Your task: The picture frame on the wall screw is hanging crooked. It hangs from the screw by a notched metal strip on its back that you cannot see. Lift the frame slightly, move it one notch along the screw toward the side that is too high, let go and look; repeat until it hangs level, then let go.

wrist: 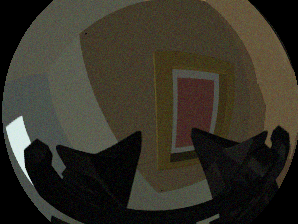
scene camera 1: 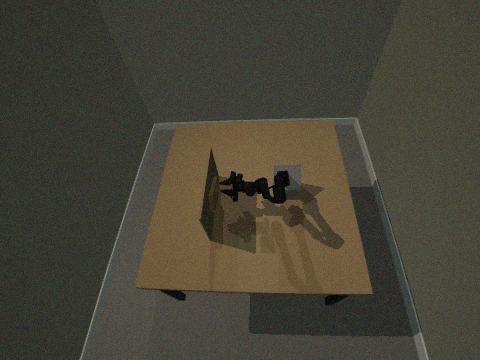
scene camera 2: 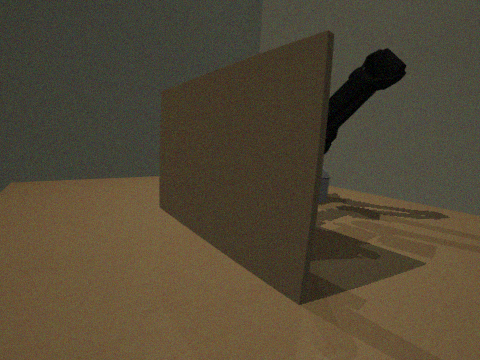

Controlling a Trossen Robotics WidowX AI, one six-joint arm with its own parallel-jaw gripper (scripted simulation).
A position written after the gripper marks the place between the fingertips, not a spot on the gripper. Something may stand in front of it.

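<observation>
A picture frame [wrist: 192, 91] and a brown wall panel [scene camera 1: 206, 218] are part of the scene. Scene camera 2 does not show the picture frame, which is hidden by the brown wall panel. The gripper [wrist: 167, 134] can be seen as well.
</observation>
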